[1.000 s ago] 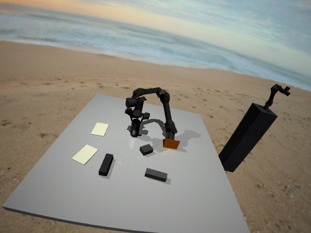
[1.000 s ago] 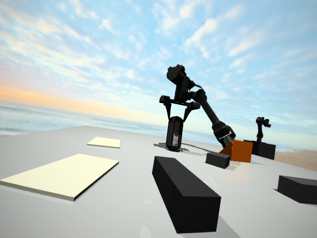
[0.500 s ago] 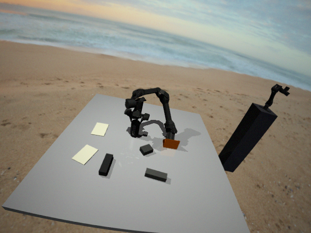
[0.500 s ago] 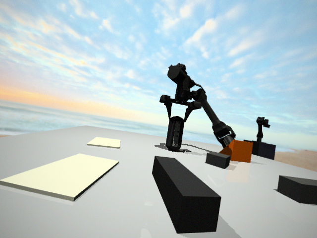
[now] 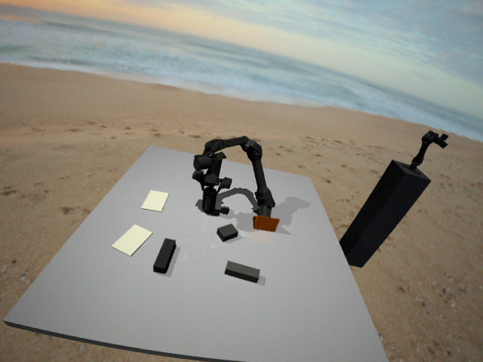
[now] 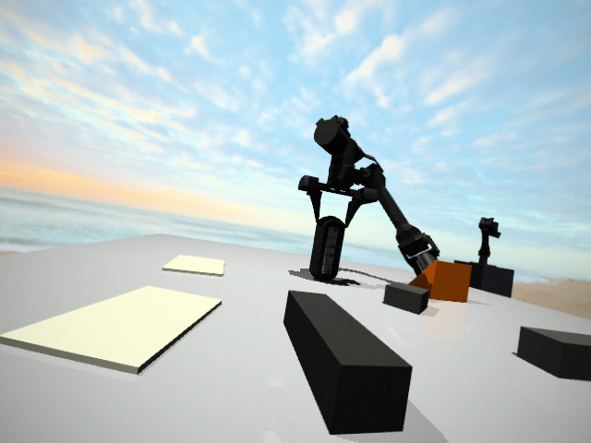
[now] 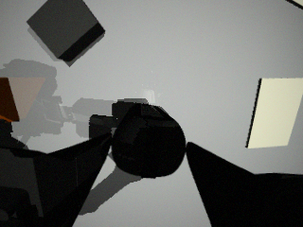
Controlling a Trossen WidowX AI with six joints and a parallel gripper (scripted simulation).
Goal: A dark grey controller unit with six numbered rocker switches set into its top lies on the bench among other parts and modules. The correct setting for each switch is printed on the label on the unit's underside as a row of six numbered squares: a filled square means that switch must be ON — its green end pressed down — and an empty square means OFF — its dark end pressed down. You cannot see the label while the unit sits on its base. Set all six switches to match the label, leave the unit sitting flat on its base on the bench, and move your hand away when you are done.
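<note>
Right now my gripper tip is 14 cm past the small dark block, 12 cm to the right of it and 12 cm above it. Round my gripper tip: long black block (9 cm ahead, 34 cm to the left, 12 cm below); then grey block (24 cm behind, 32 cm to the left, 12 cm below).
</note>
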